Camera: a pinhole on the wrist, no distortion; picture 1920 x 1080 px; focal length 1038.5 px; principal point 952.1 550.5 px. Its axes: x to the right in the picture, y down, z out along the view. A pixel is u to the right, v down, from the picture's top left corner.
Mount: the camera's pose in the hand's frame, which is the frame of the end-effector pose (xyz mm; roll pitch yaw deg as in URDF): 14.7 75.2 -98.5 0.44 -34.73 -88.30
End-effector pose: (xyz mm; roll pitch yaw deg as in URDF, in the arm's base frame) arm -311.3 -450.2 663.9 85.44 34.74 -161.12
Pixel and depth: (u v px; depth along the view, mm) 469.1 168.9 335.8
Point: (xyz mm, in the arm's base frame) -449.3 -437.8 1058.2
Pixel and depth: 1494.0 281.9 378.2
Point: -425.7 -158.3 837.4
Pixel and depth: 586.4 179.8 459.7
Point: -488.9 -354.0 1150.1
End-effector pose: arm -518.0 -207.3 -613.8 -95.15 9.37 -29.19
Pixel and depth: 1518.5 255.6 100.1
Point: -539.8 -187.2 -697.6
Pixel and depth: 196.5 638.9 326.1
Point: -561.7 -190.5 -1070.3
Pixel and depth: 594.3 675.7 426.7
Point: -475.0 -84.1 -1070.2
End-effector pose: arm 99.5 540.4 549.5 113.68 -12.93 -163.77
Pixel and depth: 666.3 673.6 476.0
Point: 10.7 913.5 883.3
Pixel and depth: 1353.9 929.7 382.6
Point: -127.7 835.2 622.1
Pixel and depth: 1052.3 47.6 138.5
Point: 155.5 637.1 653.9
